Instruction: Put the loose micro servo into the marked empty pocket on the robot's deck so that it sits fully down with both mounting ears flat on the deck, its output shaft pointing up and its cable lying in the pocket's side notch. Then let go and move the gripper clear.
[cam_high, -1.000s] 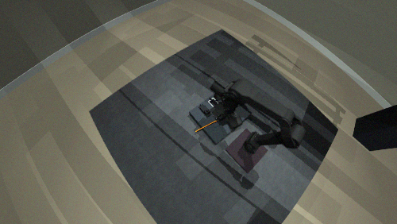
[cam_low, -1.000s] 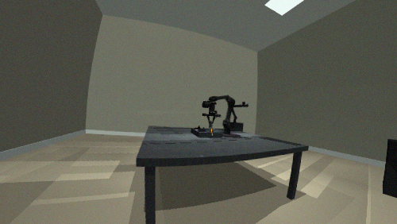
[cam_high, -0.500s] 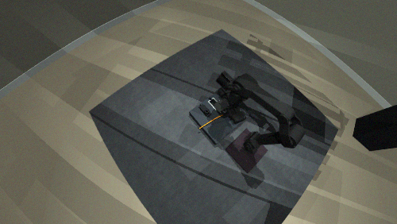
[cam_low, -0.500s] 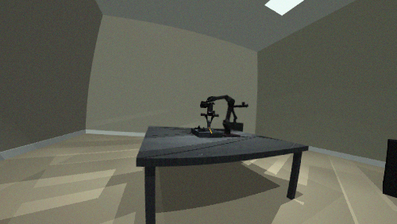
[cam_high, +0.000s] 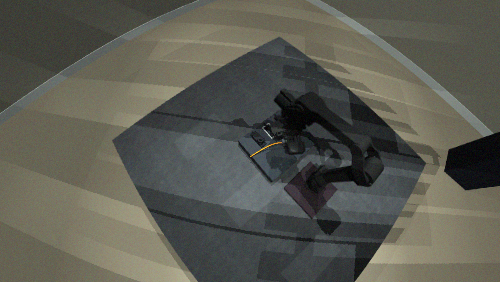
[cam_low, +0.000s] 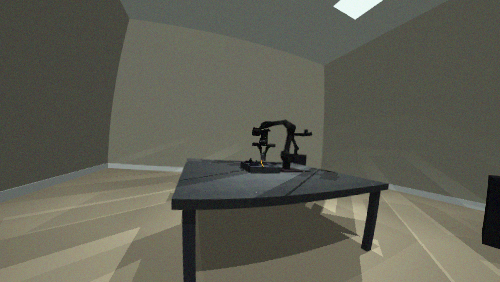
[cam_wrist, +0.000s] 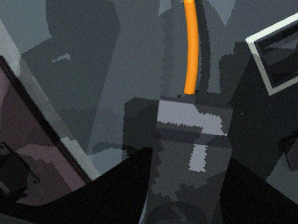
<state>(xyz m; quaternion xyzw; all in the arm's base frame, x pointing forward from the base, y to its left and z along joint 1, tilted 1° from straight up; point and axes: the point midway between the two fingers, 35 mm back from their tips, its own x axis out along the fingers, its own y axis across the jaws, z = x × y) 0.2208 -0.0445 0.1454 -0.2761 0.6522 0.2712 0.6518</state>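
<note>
My gripper tip is 1 cm past the dark deck and 10 cm above it.
</note>
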